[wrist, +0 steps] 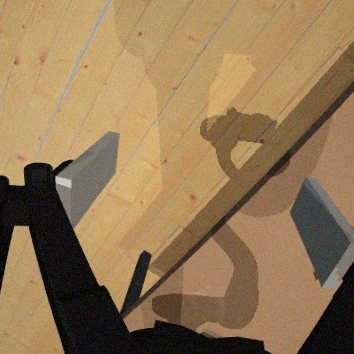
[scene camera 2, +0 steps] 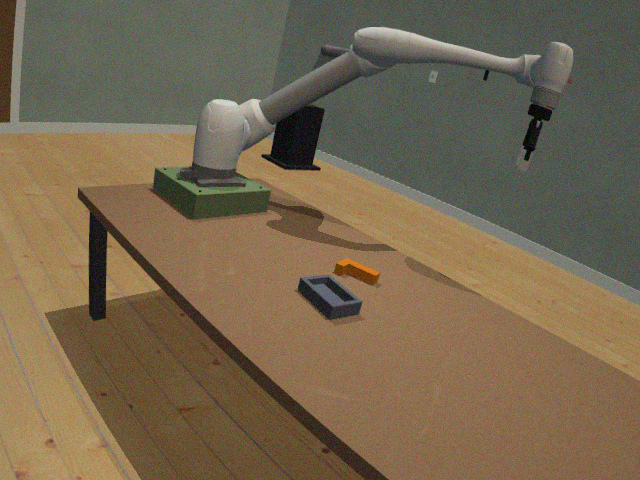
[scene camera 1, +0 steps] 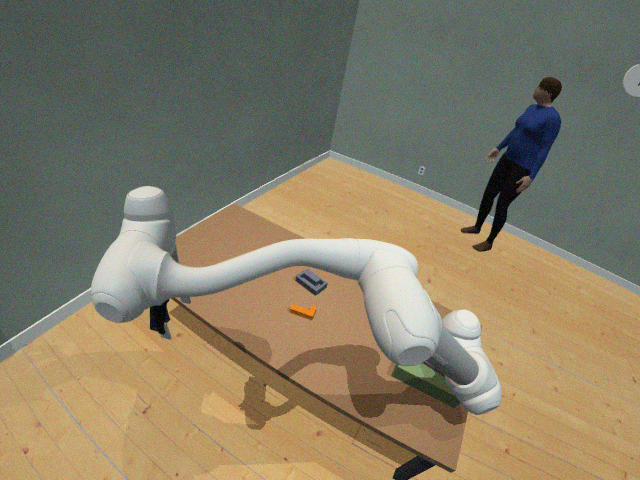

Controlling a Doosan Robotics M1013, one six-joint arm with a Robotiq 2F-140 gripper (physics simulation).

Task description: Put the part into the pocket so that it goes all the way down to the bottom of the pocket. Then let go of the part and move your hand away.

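Pixels of known places: gripper, fingertip midpoint: (wrist: 208, 173) (scene camera 2: 520, 168) (scene camera 1: 176, 319); arm's base, origin of the base link: (scene camera 2: 212, 178).
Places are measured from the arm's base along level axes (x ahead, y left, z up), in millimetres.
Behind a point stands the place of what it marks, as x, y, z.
The orange part (scene camera 1: 302, 311) {612, 170, -52} (scene camera 2: 362, 272) {636, 155, -59} lies on the table as an elongated piece with a short bend at one end. A sliver of the orange part (wrist: 316, 276) {567, 161, -61} shows beside the right finger in the wrist view. The blue-grey block with the pocket (scene camera 1: 306, 287) {700, 23, -69} (scene camera 2: 345, 310) {774, -32, -62} lies near the part, apart from it; its pocket faces up and holds nothing visible. My gripper (scene camera 1: 175, 316) {722, 708, 297} (scene camera 2: 523, 161) {722, 708, 297} (wrist: 208, 173) {722, 708, 297} is open and empty, high up and well to the side of both, over the table's long edge. In scene camera 1 the arm's wrist hides some of it.
The brown table (scene camera 1: 206, 242) {1328, 159, -82} (scene camera 2: 439, 361) {998, 60, -81} (wrist: 280, 260) {526, 260, -81} carries the green base block (scene camera 1: 423, 384) {-3, 154, -28} (scene camera 2: 232, 202) {145, 9, -34} under the arm. A black stand (scene camera 2: 297, 136) is behind the arm. A person in blue (scene camera 1: 527, 134) stands on the floor beyond the table.
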